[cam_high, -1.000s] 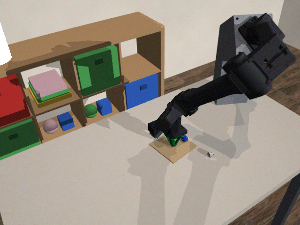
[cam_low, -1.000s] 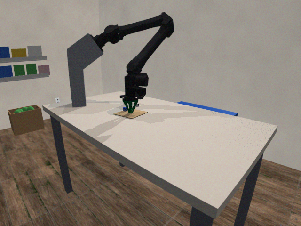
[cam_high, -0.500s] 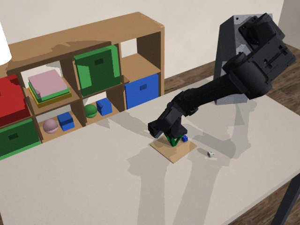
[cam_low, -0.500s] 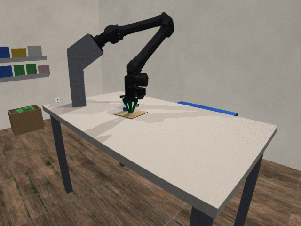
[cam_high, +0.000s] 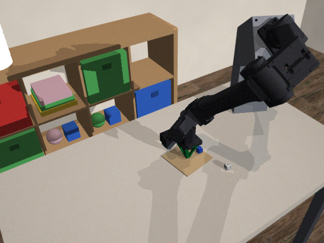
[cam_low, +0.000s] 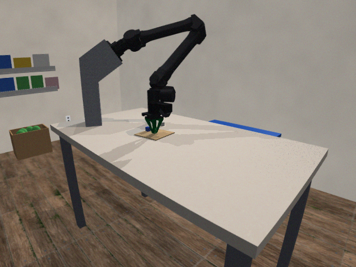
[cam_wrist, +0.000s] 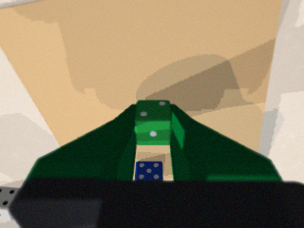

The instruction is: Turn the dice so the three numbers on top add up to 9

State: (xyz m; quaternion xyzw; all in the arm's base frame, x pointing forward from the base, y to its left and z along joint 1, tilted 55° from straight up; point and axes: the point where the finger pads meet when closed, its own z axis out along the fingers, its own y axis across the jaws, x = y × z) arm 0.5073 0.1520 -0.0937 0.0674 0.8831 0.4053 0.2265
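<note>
My hand is right at the green die. From my hand the other things lie so: tan mat (1 cm below); then blue die (6 cm behind); then white die (11 cm behind, 12 cm to the left, 1 cm below).
</note>
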